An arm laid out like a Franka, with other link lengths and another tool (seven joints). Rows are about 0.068 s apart.
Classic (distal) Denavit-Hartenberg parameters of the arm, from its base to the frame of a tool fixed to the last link. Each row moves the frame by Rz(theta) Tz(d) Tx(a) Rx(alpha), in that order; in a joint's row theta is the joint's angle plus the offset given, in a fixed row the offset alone. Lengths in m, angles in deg.
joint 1: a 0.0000  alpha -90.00  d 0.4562  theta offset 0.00
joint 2: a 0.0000  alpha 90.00  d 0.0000  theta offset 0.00
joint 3: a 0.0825  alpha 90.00  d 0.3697  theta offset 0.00
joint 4: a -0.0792  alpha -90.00  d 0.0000  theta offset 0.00
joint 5: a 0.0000  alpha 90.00  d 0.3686  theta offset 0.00
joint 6: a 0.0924  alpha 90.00  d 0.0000  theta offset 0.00
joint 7: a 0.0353  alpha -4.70  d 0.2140  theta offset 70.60
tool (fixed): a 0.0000  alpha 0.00  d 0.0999  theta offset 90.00
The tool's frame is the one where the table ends.
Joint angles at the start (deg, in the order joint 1, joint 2, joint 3, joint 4, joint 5, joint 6, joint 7):
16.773 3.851 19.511 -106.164 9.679 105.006 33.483
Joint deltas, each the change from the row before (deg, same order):
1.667 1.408 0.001 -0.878 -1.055 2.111 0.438
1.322 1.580 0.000 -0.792 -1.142 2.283 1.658
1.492 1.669 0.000 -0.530 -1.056 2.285 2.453
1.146 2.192 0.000 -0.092 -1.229 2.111 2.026
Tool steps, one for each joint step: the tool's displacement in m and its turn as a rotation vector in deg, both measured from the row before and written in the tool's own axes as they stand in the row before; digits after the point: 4 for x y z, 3 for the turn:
-0.0055 0.0080 0.0179 0.950 0.172 -1.081
-0.0068 0.0056 0.0179 0.776 0.001 0.379
-0.0062 0.0090 0.0172 0.564 -0.145 0.927
-0.0088 0.0064 0.0183 0.571 0.015 0.729

